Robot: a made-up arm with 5 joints.
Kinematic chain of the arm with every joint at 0, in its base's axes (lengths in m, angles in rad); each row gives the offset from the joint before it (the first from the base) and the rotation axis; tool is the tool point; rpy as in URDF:
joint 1: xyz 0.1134 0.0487 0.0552 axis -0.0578 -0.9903 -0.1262
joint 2: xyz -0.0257 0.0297 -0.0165 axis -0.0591 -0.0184 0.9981
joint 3: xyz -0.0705 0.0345 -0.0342 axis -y
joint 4: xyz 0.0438 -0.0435 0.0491 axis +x
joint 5: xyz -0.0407 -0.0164 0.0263 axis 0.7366 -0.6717 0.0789
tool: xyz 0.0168 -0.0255 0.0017 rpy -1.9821 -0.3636 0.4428
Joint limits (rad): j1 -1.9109..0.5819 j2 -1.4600..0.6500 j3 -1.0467..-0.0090 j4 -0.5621..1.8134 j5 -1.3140..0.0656
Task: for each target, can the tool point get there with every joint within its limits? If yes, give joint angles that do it. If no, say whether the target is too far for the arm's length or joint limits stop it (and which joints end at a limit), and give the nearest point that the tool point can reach.
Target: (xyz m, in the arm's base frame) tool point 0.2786 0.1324 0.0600
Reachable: no: joint limits stop it (at a limit: joint 1, joint 2, joint 3, joint 4) | nearest point 0.1766 0.1108 0.1057 | short by 0.114 m
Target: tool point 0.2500 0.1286 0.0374
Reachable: no: joint limits stop it (at a limit: joint 1, joint 2, joint 3, joint 4, joint 5) | nearest point 0.1764 0.1106 0.1054 | short by 0.102 m
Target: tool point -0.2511 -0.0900 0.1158
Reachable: no: too far | nearest point 0.0072 0.0384 0.0771 | short by 0.291 m
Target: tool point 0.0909 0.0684 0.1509
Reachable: yes | joints -1.3126 -1.1267 -0.2516 0.3234 -0.0978
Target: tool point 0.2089 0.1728 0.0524
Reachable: no: joint limits stop it (at a limit: joint 1, joint 2, joint 3, joint 4, joint 5) | nearest point 0.1764 0.1106 0.1054 | short by 0.088 m
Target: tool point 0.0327 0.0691 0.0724
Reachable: yes | joints 0.0975 -0.9027 -0.2772 -0.0565 -0.9785
